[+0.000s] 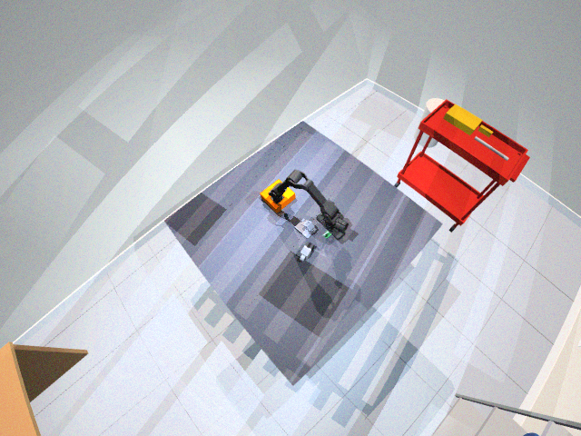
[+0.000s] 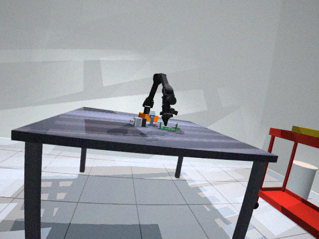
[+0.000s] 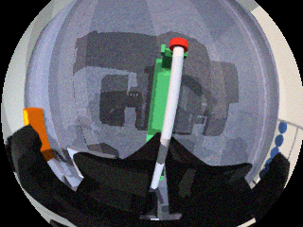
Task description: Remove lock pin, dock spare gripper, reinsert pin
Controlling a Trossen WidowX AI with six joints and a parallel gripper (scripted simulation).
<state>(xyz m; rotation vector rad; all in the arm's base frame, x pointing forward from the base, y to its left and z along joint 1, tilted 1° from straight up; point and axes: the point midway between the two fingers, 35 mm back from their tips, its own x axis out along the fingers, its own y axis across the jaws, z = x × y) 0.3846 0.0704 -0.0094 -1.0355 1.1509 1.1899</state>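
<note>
Now: gripper tip 20 mm to the right of the green cradle. Also, from my gripper tip: spare gripper (10 mm behind, 200 mm to the right); then mount (110 mm behind, 90 mm to the right, 30 mm above).
</note>
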